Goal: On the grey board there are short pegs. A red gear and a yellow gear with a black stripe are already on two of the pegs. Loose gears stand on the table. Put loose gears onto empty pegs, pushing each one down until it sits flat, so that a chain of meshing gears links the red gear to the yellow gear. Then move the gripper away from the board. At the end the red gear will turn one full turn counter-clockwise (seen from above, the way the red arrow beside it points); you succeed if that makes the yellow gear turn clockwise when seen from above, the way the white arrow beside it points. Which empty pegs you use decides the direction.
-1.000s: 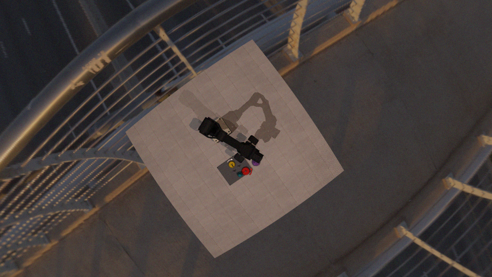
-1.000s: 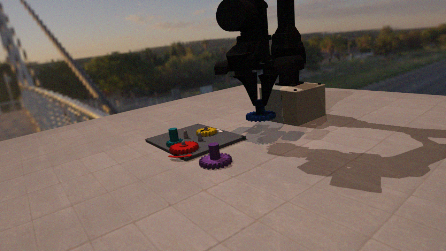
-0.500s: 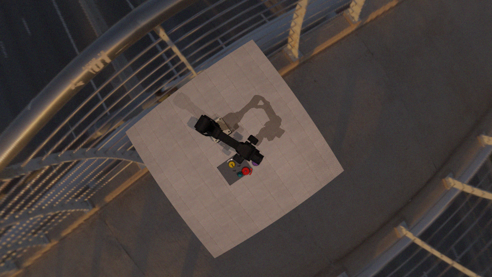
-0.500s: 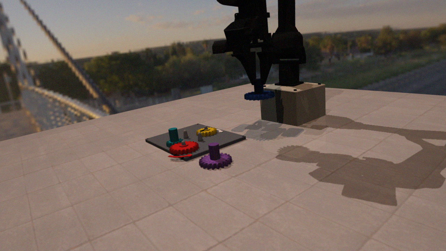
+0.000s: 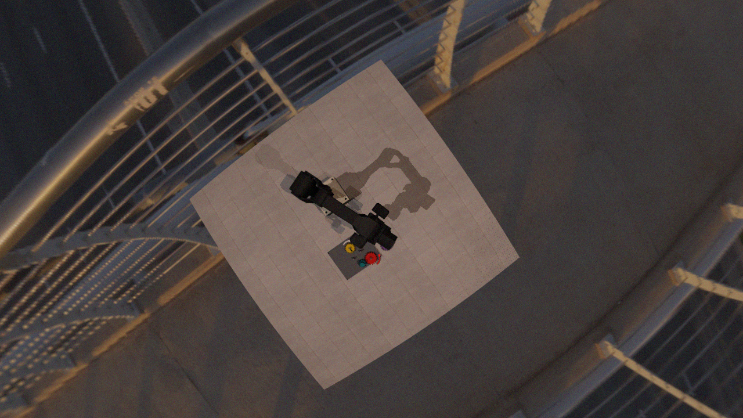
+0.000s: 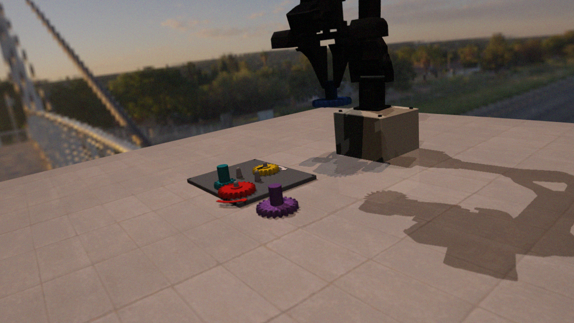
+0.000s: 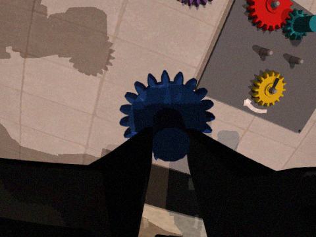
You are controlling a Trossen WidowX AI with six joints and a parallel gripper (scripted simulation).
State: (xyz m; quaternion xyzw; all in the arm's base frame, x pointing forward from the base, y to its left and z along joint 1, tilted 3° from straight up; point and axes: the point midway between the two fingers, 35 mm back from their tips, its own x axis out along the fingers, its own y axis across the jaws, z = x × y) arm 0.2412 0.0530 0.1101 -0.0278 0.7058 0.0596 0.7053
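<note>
The teal gear lies 170 mm to the right of my gripper tip, 140 mm below it and 120 mm ahead of it. Round my gripper tip: blue gear (10 mm below); purple gear (150 mm below, 140 mm ahead, 20 mm to the right); yellow gear (160 mm to the right, 150 mm below, 20 mm ahead).
</note>
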